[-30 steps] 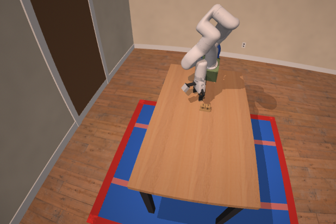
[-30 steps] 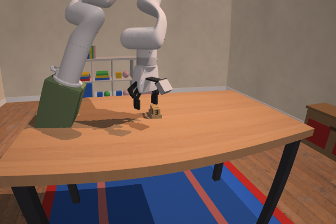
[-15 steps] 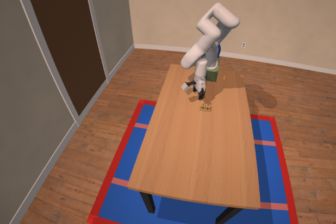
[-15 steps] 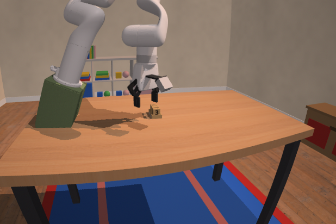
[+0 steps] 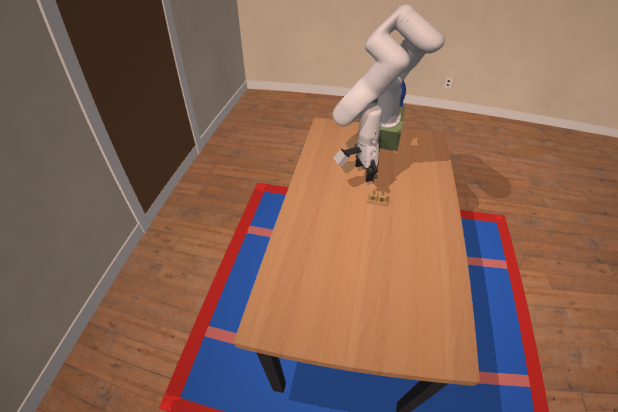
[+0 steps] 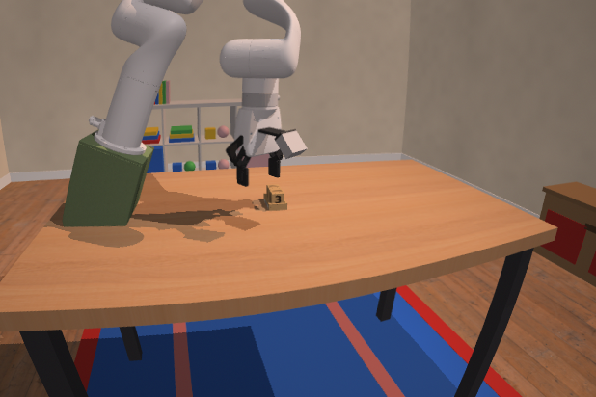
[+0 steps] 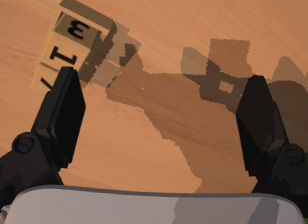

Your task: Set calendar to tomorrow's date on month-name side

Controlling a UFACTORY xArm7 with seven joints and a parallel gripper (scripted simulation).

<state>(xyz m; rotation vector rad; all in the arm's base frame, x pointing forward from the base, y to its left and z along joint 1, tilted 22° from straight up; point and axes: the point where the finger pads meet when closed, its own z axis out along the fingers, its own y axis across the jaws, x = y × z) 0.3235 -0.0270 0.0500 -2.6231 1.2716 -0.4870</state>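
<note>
Now: the wooden digit cube 7 cm below my hand, 6 cm to the left of it and 5 cm ahead of it. Round my hand: low tray: 9 cm below, 7 cm to the left, 4 cm ahead; then wooden cube: 9 cm to the left, 7 cm below, 4 cm ahead.
</note>
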